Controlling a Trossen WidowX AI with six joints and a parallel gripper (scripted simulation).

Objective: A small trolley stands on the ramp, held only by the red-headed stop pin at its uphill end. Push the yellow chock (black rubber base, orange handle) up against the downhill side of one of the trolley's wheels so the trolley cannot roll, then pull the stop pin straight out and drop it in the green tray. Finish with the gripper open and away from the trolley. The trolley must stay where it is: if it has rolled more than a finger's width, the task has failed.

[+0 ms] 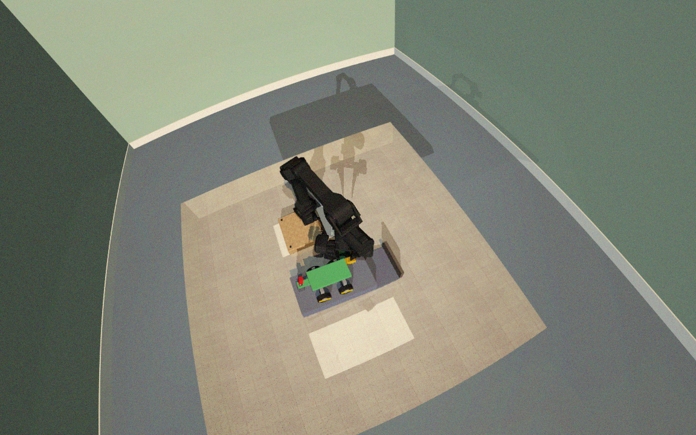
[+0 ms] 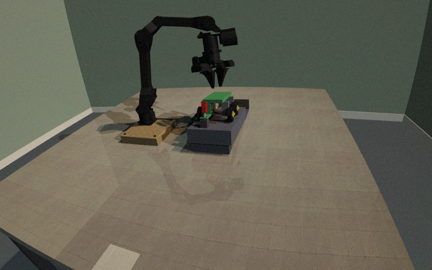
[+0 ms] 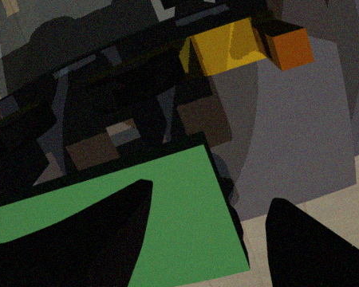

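Right now my gripper tip is 10 mm past the red-headed stop pin, 180 mm to the left of it and 40 mm above it. Also, from my gripper tip: yellow chock: 30 mm behind, 20 mm to the left, 80 mm below; then grey ramp: 20 mm ahead, 70 mm to the right, 120 mm below; then trolley: 20 mm ahead, 80 mm to the right, 50 mm below.
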